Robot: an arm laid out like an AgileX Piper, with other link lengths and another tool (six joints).
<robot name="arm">
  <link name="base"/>
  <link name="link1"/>
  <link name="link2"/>
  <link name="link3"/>
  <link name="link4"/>
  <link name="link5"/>
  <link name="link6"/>
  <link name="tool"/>
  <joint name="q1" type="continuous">
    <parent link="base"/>
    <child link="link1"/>
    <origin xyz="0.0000 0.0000 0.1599" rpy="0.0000 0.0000 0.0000"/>
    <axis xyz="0 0 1"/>
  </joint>
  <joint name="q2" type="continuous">
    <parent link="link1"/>
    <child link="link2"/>
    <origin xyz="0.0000 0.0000 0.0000" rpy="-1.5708 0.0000 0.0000"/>
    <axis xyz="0 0 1"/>
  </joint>
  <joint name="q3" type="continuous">
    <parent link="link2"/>
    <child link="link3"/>
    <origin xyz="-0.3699 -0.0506 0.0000" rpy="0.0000 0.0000 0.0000"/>
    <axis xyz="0 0 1"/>
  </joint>
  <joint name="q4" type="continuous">
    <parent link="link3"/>
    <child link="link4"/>
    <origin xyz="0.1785 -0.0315 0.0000" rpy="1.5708 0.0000 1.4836"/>
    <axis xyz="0 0 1"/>
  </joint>
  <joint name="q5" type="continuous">
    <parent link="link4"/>
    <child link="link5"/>
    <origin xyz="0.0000 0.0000 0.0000" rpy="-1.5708 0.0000 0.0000"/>
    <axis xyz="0 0 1"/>
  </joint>
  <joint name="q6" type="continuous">
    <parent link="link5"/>
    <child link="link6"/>
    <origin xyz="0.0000 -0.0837 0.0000" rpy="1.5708 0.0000 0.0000"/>
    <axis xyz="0 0 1"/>
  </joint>
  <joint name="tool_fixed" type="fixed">
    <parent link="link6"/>
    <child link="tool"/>
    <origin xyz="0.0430 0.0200 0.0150" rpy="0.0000 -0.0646 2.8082"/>
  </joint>
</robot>
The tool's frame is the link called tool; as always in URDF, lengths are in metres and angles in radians. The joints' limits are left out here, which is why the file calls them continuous.
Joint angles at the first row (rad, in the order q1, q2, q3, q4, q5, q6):
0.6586, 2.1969, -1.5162, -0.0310, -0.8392, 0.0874
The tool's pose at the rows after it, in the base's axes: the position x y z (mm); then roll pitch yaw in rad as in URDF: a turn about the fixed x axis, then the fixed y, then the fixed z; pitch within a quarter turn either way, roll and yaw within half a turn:
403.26 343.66 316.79 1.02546 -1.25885 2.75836
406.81 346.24 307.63 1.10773 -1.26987 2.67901
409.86 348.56 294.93 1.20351 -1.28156 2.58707
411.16 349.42 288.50 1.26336 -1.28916 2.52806
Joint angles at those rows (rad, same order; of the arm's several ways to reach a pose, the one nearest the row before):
0.6586, 2.2250, -1.5503, -0.0309, -0.8099, 0.0874
0.6586, 2.2456, -1.5660, -0.0309, -0.7877, 0.0858
0.6586, 2.2699, -1.5719, -0.0309, -0.7759, 0.0858
0.6586, 2.2812, -1.5742, -0.0285, -0.7665, 0.0858

